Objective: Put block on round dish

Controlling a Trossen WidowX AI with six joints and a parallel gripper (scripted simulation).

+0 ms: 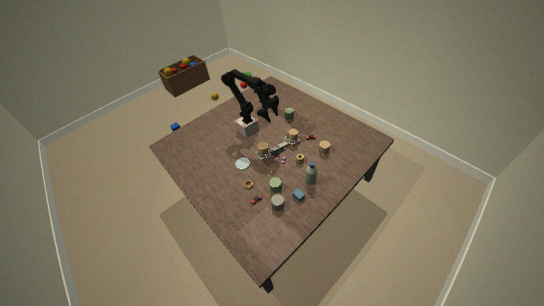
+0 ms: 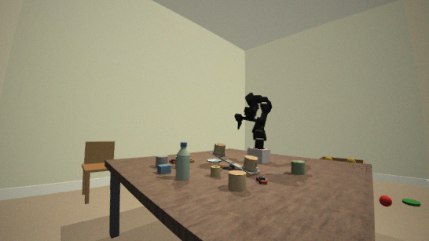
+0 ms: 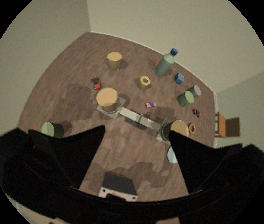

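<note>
Right now the tan cup is 70 mm ahead of my gripper tip, 120 mm to the left of it and 170 mm below it. Round my gripper tip: grey-blue block (70 mm ahead, 100 mm to the left, 190 mm below); then small balance (70 mm ahead, 40 mm to the right, 200 mm below); then yellow ring (240 mm ahead, 10 mm to the left, 200 mm below).
</note>
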